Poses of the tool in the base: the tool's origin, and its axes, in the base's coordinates. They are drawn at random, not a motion.
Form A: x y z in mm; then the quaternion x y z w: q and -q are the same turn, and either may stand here.
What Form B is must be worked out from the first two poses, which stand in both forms.
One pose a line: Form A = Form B
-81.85 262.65 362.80 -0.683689 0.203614 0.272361 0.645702 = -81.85 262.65 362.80 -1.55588 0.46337 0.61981
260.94 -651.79 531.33 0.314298 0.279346 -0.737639 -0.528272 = 260.94 -651.79 531.33 -0.75087 -0.66737 1.76224
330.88 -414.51 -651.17 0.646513 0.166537 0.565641 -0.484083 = 330.88 -414.51 -651.17 -1.57447 -0.40557 -1.37752
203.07 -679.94 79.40 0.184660 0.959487 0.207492 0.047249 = 203.07 -679.94 79.40 0.56330 2.92688 0.63295
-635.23 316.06 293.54 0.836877 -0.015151 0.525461 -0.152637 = -635.23 316.06 293.54 -2.40078 0.04346 -1.50741
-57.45 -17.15 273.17 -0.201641 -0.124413 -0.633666 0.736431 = -57.45 -17.15 273.17 -0.44293 -0.27329 -1.39192
